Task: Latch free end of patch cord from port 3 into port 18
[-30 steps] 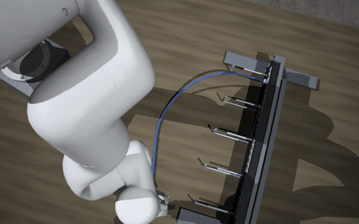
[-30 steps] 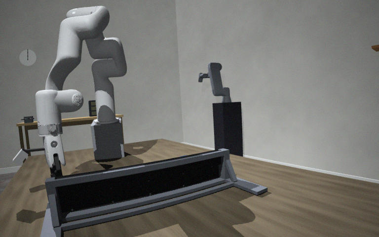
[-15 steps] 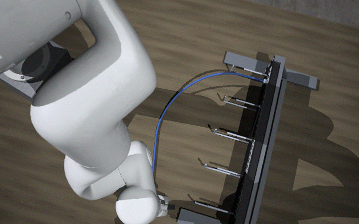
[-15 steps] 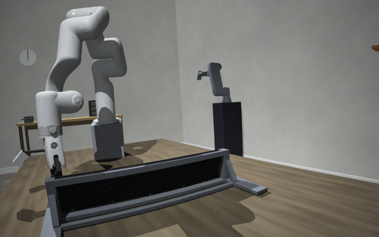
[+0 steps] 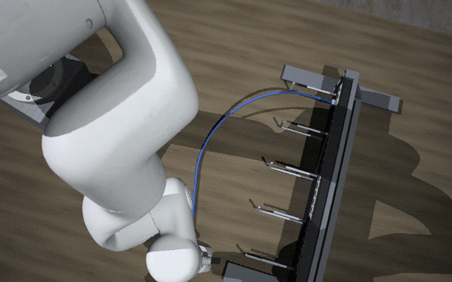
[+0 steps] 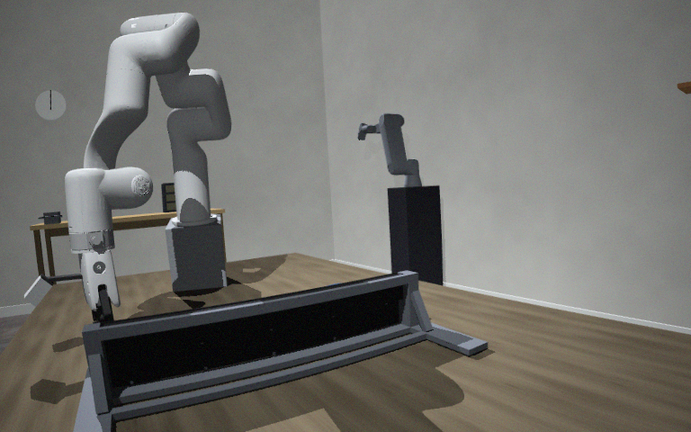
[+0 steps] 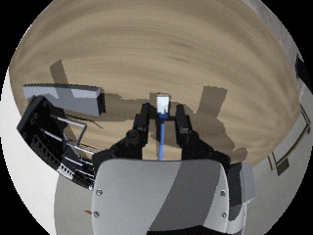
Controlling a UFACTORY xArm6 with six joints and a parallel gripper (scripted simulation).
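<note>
The plug lies 1 cm ahead of my hand, 2 cm to the right of it and 2 cm below it.
</note>
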